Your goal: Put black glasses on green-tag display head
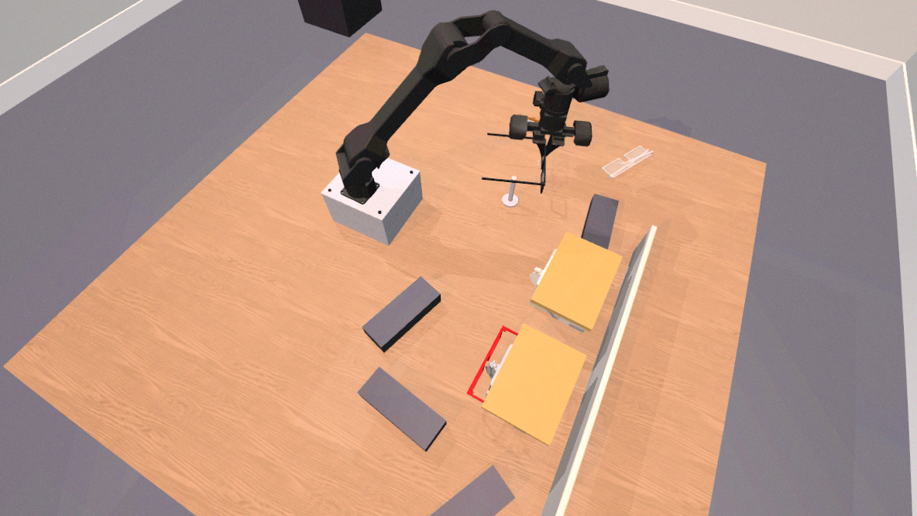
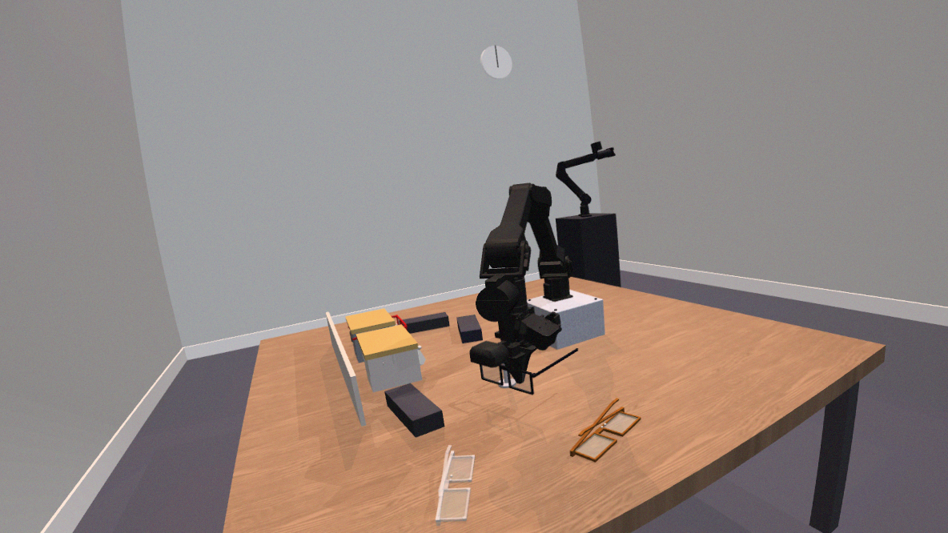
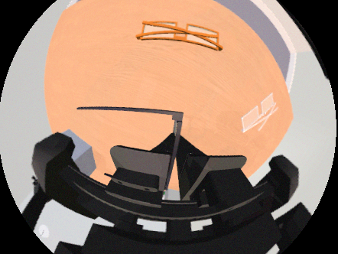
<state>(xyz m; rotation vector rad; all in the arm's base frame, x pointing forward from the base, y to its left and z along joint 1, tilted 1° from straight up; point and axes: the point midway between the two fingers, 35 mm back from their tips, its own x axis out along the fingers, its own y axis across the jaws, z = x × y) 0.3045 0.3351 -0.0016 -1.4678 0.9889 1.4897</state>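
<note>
Right now the white peg is 120 mm to the right of my gripper tip, 30 mm below it and 30 mm behind it. From my gripper tip the other things lie so: thin white panel (420 mm to the right, 300 mm ahead).
</note>
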